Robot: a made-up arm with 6 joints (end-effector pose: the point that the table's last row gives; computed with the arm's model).
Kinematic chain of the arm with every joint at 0, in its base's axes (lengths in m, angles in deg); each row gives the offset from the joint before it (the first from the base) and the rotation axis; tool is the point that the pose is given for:
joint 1: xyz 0 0 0.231 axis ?
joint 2: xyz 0 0.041 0 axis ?
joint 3: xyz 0 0 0.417 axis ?
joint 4: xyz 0 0 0.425 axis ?
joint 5: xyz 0 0 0 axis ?
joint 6: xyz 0 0 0.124 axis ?
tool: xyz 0 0 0
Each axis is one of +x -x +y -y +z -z.
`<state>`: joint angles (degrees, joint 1 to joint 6).
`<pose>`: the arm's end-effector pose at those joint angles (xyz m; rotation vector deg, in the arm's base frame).
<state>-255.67 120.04 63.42 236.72 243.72 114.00</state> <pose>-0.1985 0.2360 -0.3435 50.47 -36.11 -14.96</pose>
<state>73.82 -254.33 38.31 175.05 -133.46 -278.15</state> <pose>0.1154 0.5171 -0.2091 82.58 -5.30 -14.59</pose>
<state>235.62 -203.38 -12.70 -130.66 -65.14 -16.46</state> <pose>-0.1144 -0.3909 -0.5805 -45.62 130.40 -34.21</pose>
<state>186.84 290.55 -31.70 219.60 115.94 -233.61</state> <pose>0.7288 0.1177 0.2214 -107.19 -69.67 20.23</pose>
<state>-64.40 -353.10 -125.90 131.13 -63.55 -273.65</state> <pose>-0.2136 0.3471 0.4760 82.90 -49.93 -129.05</pose>
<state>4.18 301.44 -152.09 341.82 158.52 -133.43</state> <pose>-0.2364 0.0096 0.1602 54.88 -23.14 -100.72</pose>
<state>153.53 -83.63 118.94 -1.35 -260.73 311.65</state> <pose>0.0551 -0.0700 0.5371 -142.02 -26.46 47.07</pose>
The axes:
joint 1: +z
joint 2: +y
joint 3: +y
joint 4: +z
joint 5: +y
joint 6: +z

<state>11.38 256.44 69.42 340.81 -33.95 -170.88</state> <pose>-0.7535 -0.0866 0.5334 -98.18 -1.99 148.30</pose>
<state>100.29 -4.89 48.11 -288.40 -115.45 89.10</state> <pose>0.0297 0.2018 0.9416 -101.20 68.65 -105.35</pose>
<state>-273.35 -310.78 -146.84 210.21 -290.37 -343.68</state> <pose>0.0096 -0.1357 0.3417 128.60 78.52 20.54</pose>
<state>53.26 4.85 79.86 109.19 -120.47 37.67</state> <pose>0.2868 0.2839 0.6449 111.90 -9.41 36.98</pose>
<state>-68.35 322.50 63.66 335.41 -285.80 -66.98</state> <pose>0.0089 -0.0457 0.9258 16.61 130.13 -113.34</pose>
